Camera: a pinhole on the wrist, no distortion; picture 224 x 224 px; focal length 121.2 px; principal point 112.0 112.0 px. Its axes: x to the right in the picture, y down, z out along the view. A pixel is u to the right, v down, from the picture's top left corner.
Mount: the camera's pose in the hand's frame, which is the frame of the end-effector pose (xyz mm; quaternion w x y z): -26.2 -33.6 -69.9 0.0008 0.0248 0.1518 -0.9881
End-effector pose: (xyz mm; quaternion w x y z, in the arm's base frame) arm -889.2 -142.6 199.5 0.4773 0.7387 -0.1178 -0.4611
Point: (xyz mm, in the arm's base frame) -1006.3 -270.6 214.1
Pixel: 85.6 22.7
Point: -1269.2 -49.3 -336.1
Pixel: 91.7 207.5
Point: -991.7 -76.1 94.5
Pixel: 115.3 168.3
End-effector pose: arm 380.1 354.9 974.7 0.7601 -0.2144 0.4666 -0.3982
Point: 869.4 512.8 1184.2
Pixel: 127.2 29.8
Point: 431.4 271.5 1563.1
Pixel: 156.8 175.1
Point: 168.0 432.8 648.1
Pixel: behind the camera
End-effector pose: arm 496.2 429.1 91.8 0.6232 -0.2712 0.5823 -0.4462
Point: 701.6 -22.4 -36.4
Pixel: outside the picture
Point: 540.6 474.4 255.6
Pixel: 181.7 136.6
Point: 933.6 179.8 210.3
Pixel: 72.0 91.3
